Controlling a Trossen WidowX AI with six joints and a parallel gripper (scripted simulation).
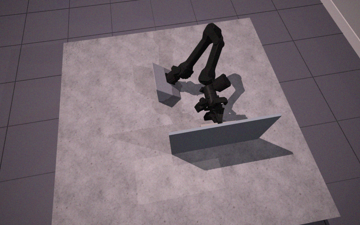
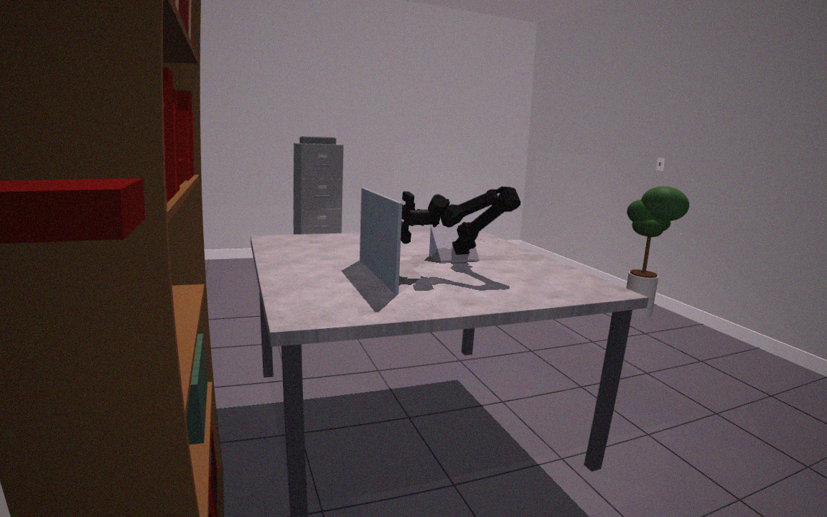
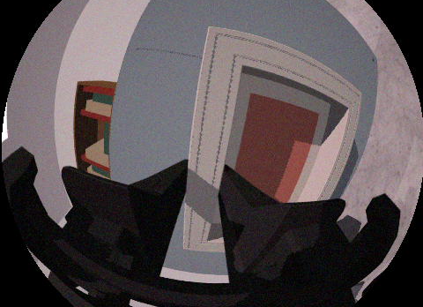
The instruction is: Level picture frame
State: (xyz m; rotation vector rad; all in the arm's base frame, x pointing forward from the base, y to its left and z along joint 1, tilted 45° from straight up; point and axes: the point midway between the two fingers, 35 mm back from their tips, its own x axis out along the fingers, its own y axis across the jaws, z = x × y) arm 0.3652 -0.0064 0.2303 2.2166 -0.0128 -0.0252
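My gripper tip is 10 mm to the left of the picture frame and 50 mm above it. Also, from my gripper tip: wall panel 20 mm ahead, 10 mm to the left, 60 mm below.
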